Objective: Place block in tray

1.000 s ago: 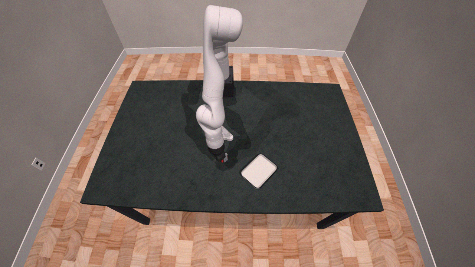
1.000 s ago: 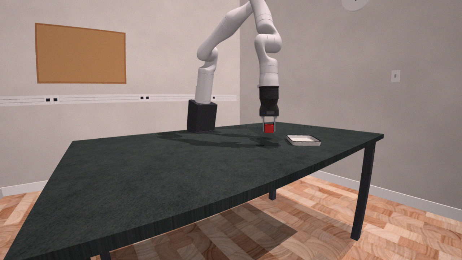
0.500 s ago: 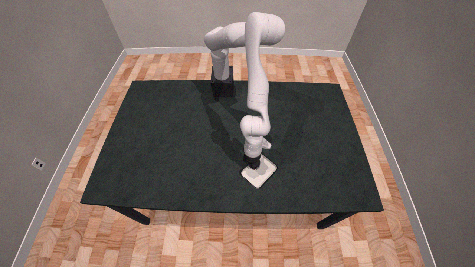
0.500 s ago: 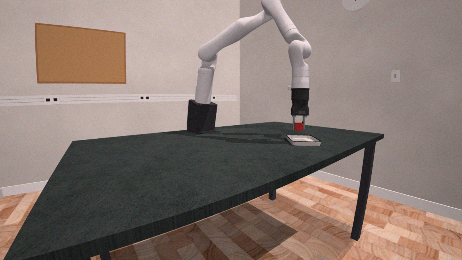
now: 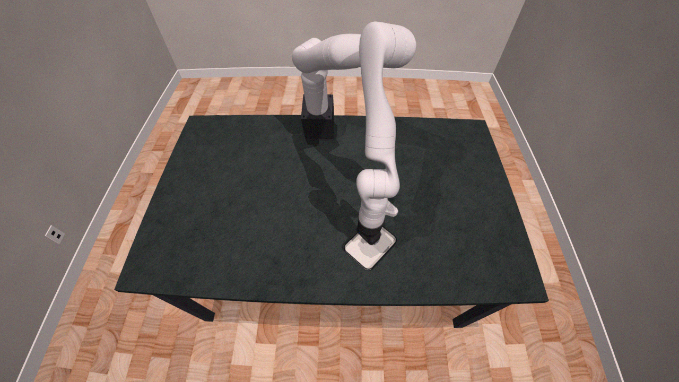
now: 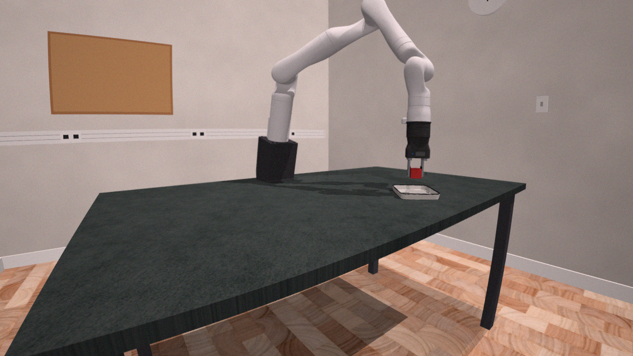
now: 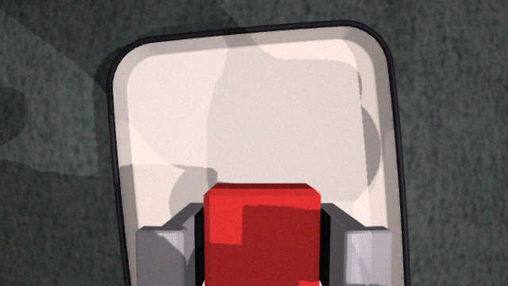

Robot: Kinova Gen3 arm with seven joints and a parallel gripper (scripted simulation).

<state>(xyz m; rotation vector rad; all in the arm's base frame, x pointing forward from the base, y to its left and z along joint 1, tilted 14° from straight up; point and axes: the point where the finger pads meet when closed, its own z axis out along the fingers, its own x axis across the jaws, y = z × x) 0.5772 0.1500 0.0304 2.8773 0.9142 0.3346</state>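
Right now the white tray is 70 mm below my hand. From my hand the other things lie so: red block (10 mm below).
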